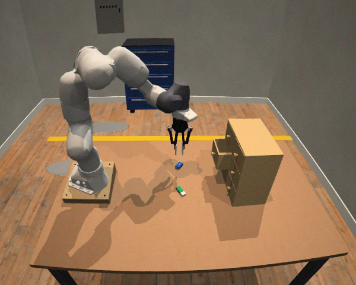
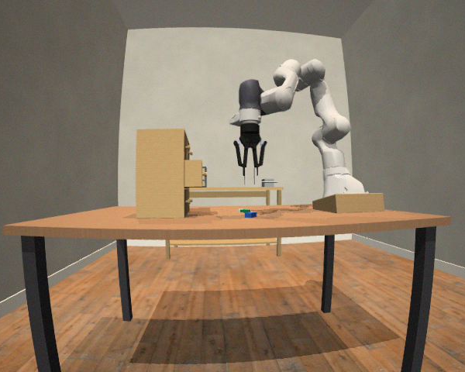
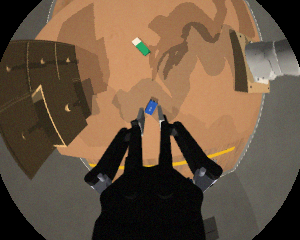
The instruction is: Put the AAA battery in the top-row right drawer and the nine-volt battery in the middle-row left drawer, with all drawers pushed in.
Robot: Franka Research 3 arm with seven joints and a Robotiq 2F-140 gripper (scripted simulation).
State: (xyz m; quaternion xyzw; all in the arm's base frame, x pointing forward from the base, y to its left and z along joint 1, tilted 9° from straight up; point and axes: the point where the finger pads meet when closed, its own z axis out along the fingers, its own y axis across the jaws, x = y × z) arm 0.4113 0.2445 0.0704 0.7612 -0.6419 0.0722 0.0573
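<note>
Right now the blue nine-volt battery is 2 cm to the left of my hand and 15 cm below it. The rest, counted from my hand: thin black AAA battery 35 cm ahead, 13 cm to the right, 8 cm above; green-and-white AAA battery 4 cm ahead, 18 cm to the right, 15 cm below.
</note>
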